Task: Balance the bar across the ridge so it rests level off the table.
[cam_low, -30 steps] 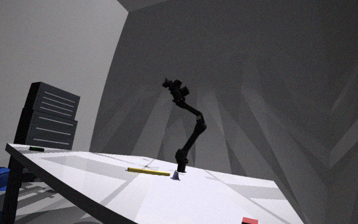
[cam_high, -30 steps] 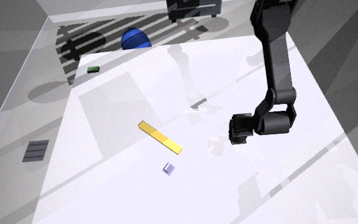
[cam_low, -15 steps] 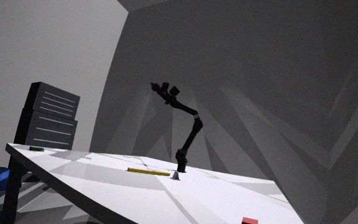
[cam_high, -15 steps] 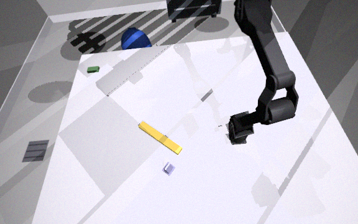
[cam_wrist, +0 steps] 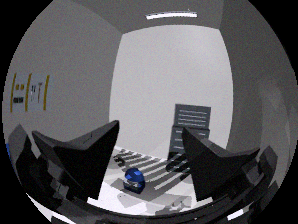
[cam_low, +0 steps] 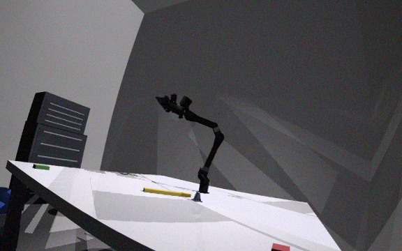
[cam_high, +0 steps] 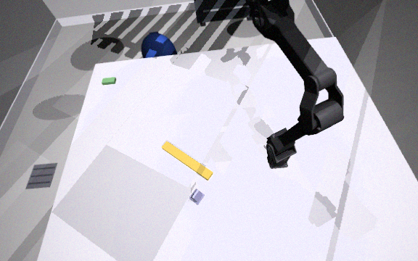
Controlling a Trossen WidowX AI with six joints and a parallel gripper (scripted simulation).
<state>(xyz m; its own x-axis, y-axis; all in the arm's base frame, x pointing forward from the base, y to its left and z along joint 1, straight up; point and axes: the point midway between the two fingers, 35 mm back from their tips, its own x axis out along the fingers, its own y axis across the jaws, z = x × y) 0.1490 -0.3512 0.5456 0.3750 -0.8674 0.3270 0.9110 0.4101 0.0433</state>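
My gripper tip is 18 cm short of the yellow bar, 35 cm to the right of it and 55 cm above it. Round my gripper tip: red block 58 cm ahead, 88 cm to the left, 54 cm below; then green block 58 cm ahead, 12 cm to the right, 55 cm below.
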